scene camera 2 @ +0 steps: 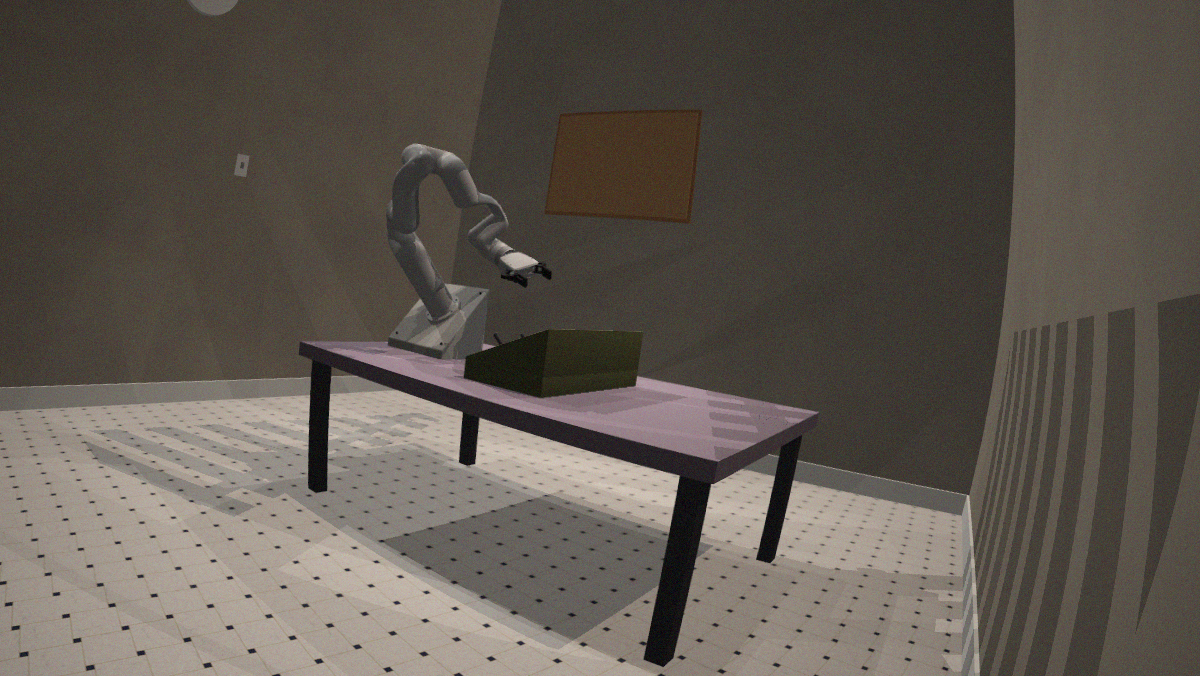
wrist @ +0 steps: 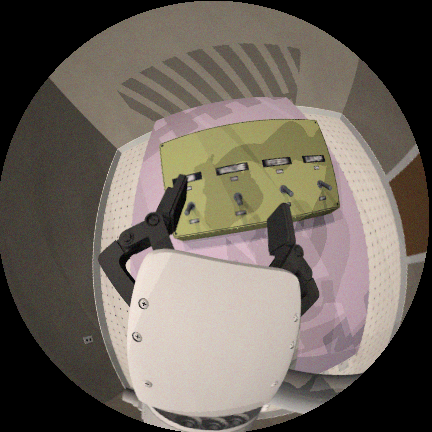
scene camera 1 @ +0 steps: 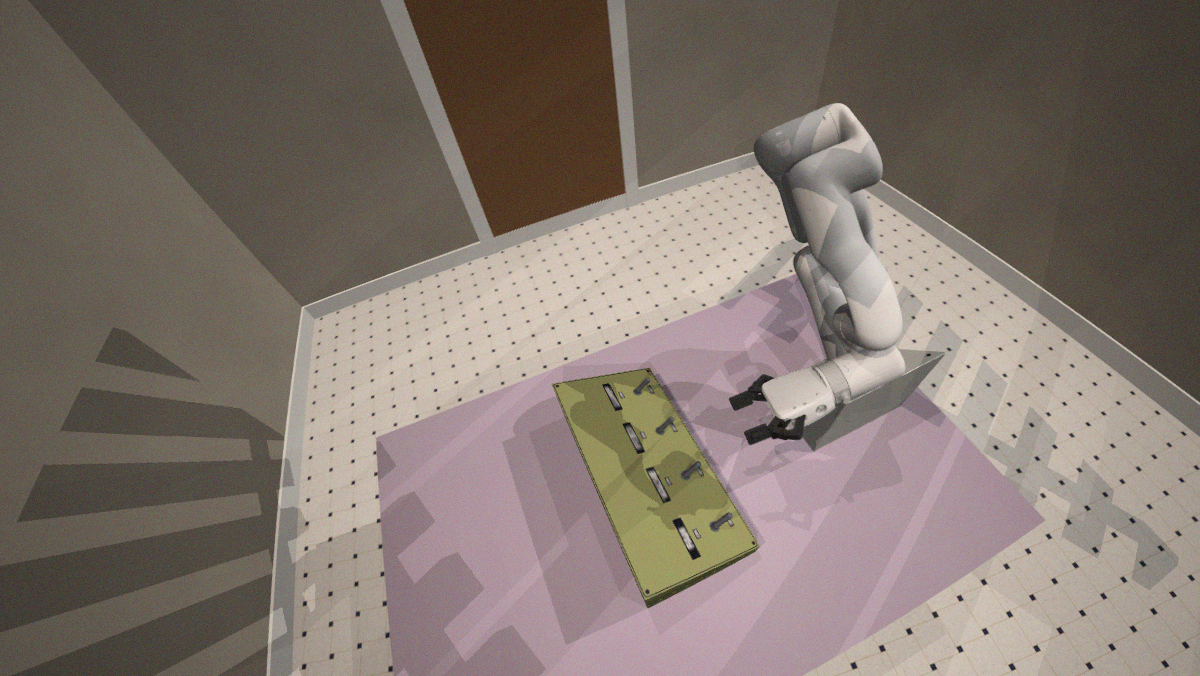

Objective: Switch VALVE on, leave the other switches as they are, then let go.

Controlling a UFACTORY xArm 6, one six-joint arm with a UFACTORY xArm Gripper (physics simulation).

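Frame: origin at the arm's base, x up, y left, z back, level; millimetres.
Where they show: gripper, fingertip midpoint: (scene camera 2: 538, 279) (wrist: 232, 198) (scene camera 1: 738, 421); arm's base at its link origin: (scene camera 2: 443, 309).
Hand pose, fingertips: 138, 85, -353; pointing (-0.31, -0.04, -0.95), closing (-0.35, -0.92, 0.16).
Observation:
Each offset is from my fingertips to the top centre of the thing, as dx, dy, dz. Level surfaces: height alone.
A green switch box (scene camera 1: 621, 495) (scene camera 2: 592, 362) (wrist: 210, 145) carries several levers in a row. The VALVE label @(-163, +14, -162) (scene camera 1: 658, 484) (wrist: 232, 169) is second from the left in the wrist view. Its lever @(-156, +1, -80) (scene camera 1: 691, 470) (wrist: 238, 199) appears to lean away from the label, towards the lower small plate. The FAN lever @(-156, +119, -61) (wrist: 190, 208), FEED lever @(-156, -118, -99) (wrist: 286, 190) and LAMP lever @(-156, -236, -118) (wrist: 324, 185) appear to lean the same way. My gripper (scene camera 1: 745, 419) (scene camera 2: 535, 277) (wrist: 232, 198) is open and empty, raised above the box's robot-side edge, touching no lever. Its left finger partly hides the FAN label in the wrist view.
The box stands on a pink table @(dx -285) (scene camera 1: 470, 503) (scene camera 2: 671, 411) (wrist: 345, 245). The arm's grey wedge-shaped base (scene camera 1: 873, 411) (scene camera 2: 470, 314) stands on the table on the levers' side of the box. A brown door (scene camera 1: 520, 109) and an orange board (scene camera 2: 623, 165) are at the walls.

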